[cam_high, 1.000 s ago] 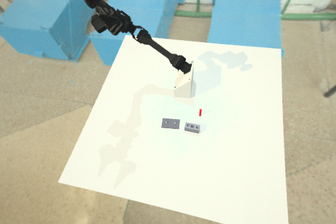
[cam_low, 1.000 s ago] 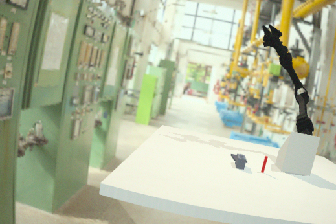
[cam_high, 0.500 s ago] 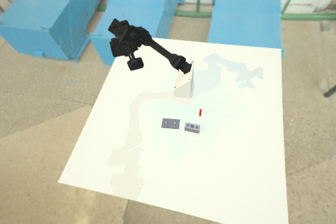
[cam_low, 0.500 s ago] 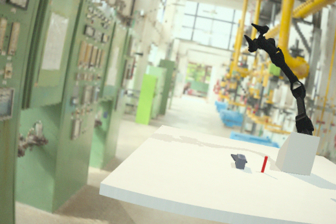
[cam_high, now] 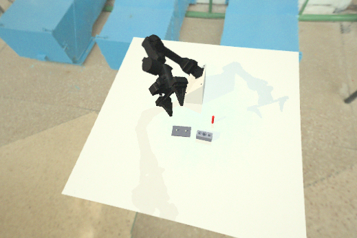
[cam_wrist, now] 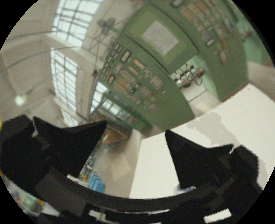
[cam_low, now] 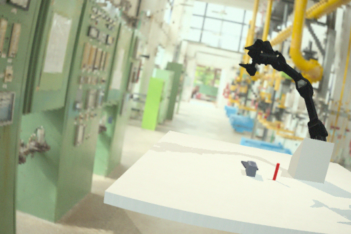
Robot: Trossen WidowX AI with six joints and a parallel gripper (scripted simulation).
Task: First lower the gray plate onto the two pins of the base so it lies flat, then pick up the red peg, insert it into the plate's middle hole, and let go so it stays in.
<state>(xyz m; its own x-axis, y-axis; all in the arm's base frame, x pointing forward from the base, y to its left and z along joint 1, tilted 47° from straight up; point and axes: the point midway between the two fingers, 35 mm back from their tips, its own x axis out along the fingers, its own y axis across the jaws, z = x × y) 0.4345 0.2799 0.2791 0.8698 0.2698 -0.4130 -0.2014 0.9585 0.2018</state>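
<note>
Now: gripper tip 140 mm past the gray plate, 90 mm to the right of it and 490 mm above it. The rest, counted from my gripper tip: dark base 150 mm behind, 60 mm to the right, 520 mm below; then red peg 260 mm behind, 130 mm to the left, 490 mm below.
</note>
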